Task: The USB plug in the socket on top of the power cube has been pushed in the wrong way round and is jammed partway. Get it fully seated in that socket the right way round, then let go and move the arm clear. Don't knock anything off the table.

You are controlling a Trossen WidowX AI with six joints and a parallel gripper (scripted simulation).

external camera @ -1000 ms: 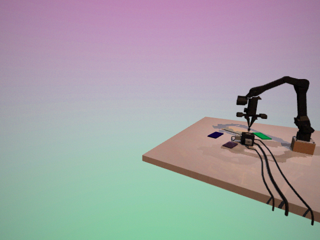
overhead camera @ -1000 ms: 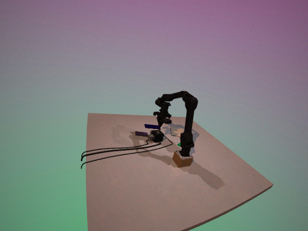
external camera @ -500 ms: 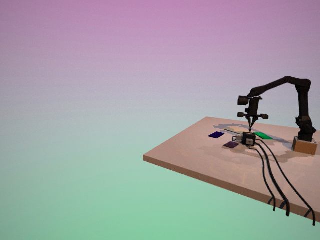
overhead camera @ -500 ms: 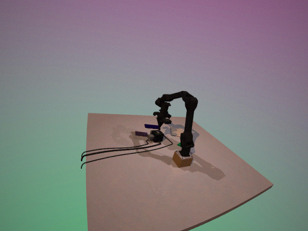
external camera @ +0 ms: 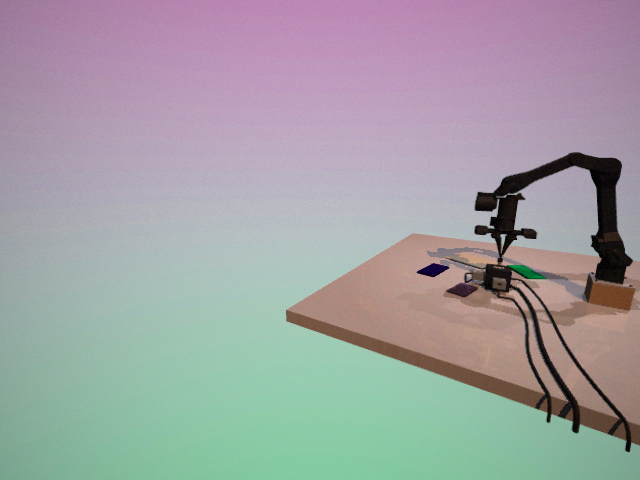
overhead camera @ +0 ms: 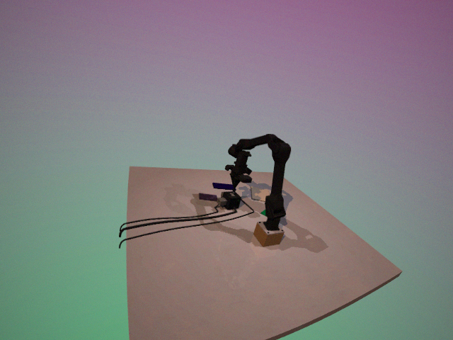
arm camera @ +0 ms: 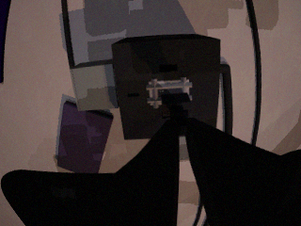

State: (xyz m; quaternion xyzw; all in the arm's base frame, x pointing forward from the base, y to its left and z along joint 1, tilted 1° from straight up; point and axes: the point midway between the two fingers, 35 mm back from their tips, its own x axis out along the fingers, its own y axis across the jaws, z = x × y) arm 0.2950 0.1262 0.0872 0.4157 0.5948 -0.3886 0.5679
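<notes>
Right now the usb plug is 20 mm below my gripper tip. The rest, counted from my gripper tip: beige pad (260 mm to the right, 180 mm ahead, 120 mm below); green card (260 mm to the right, 120 mm below, 40 mm behind); dark blue card (250 mm ahead, 120 mm below, 10 mm to the right).
</notes>
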